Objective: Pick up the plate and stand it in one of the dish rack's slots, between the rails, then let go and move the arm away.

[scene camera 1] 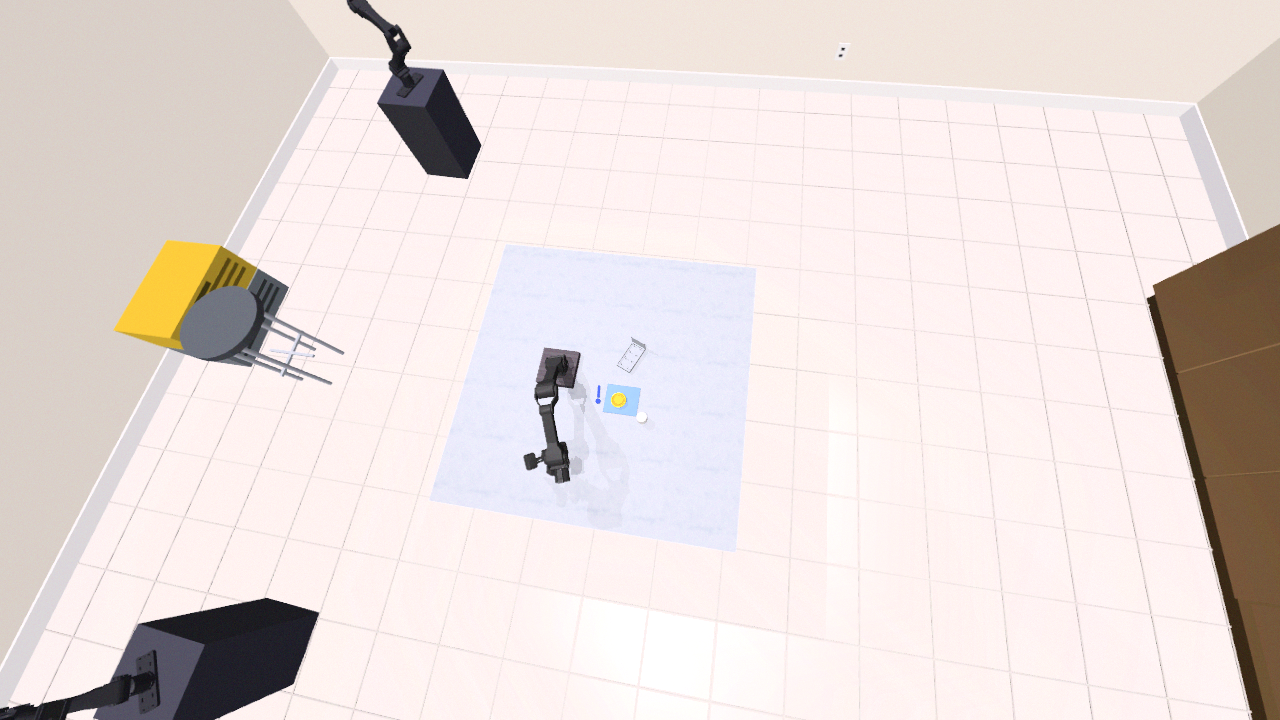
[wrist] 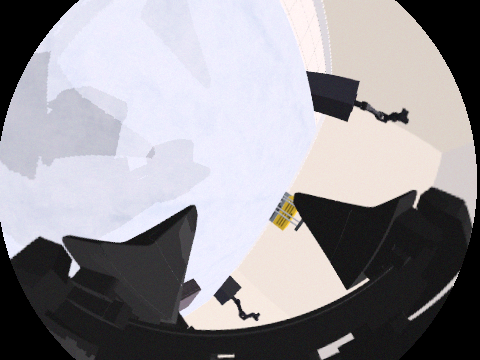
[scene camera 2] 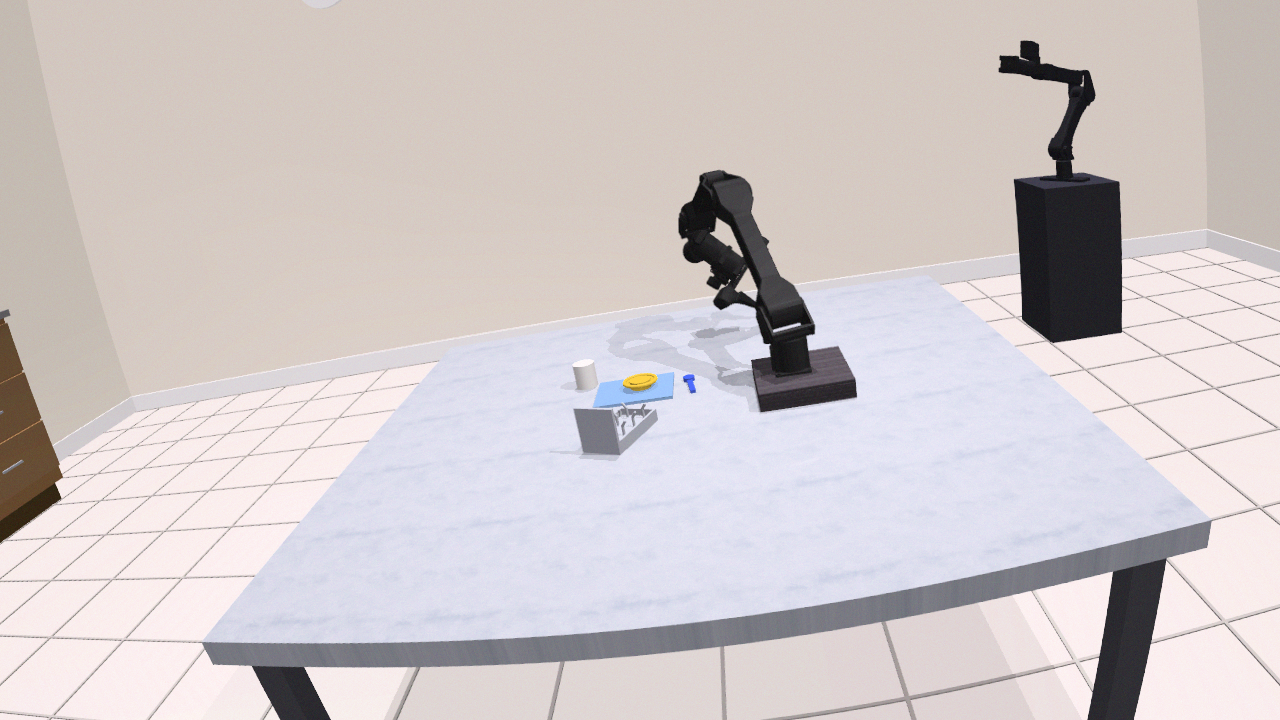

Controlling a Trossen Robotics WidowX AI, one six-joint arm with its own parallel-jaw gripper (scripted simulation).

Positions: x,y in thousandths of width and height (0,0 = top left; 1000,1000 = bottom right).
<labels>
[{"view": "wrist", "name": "my gripper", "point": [514,568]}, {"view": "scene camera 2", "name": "my gripper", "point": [603,409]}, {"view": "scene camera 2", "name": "grey dish rack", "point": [470,598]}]
</labels>
